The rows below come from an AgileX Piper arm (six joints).
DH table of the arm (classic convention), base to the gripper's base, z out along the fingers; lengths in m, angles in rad. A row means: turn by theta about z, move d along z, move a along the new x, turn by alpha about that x. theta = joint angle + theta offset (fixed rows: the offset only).
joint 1: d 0.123, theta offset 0, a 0, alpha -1.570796
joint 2: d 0, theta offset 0.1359, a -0.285, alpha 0
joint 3: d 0, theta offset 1.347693, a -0.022, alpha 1.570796
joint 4: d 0.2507, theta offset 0, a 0, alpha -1.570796
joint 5: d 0, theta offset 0, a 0, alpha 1.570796
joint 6: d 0.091, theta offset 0, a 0, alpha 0
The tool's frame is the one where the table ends.
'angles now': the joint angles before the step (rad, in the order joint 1, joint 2, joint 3, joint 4, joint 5, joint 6). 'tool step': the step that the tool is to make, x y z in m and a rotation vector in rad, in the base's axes. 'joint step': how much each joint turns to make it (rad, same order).
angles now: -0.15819, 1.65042, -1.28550, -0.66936, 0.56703, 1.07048
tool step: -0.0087, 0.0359, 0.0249, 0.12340, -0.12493, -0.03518
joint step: 0.09796, -0.07342, 0.00012, 0.01326, 0.02967, 0.18054
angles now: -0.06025, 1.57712, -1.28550, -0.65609, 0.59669, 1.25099
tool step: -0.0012, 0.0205, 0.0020, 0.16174, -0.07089, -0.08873
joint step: 0.05929, -0.01051, 0.00065, 0.01274, 0.02342, 0.21600
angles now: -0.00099, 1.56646, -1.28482, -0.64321, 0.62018, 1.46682
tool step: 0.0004, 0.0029, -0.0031, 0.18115, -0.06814, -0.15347
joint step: 0.00857, 0.00558, 0.00049, 0.01097, 0.01343, 0.24481
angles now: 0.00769, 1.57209, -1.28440, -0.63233, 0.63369, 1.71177
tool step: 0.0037, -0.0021, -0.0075, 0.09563, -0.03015, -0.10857
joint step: -0.00296, 0.02165, 0.00003, -0.01693, 0.00779, 0.16476
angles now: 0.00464, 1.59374, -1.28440, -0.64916, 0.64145, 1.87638
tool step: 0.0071, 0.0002, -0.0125, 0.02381, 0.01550, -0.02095
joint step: 0.00008, 0.03594, 0.00016, -0.00458, -0.00753, 0.04079
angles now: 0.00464, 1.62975, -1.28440, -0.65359, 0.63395, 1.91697
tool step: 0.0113, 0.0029, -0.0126, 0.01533, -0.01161, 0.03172
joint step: 0.00001, 0.04171, -0.00007, -0.00119, -0.06342, 0.00867
